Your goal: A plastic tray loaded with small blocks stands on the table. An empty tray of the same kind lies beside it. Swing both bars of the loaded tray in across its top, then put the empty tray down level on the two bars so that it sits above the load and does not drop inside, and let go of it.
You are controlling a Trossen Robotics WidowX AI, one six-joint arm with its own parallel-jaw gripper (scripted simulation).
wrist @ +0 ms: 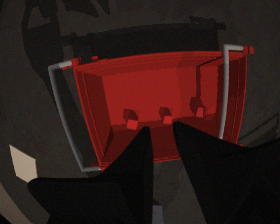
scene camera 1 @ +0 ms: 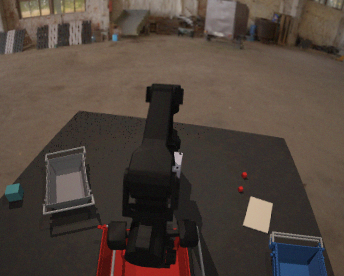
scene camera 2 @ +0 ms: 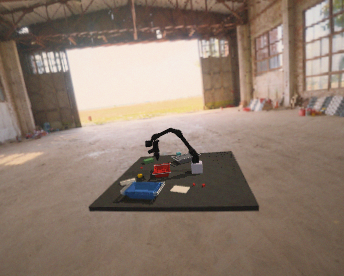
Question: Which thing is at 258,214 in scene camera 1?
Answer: A beige card.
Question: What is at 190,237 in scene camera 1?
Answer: My gripper.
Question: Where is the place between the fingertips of my gripper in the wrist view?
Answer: At 161,130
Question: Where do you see a grey tray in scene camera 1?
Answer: At 66,181
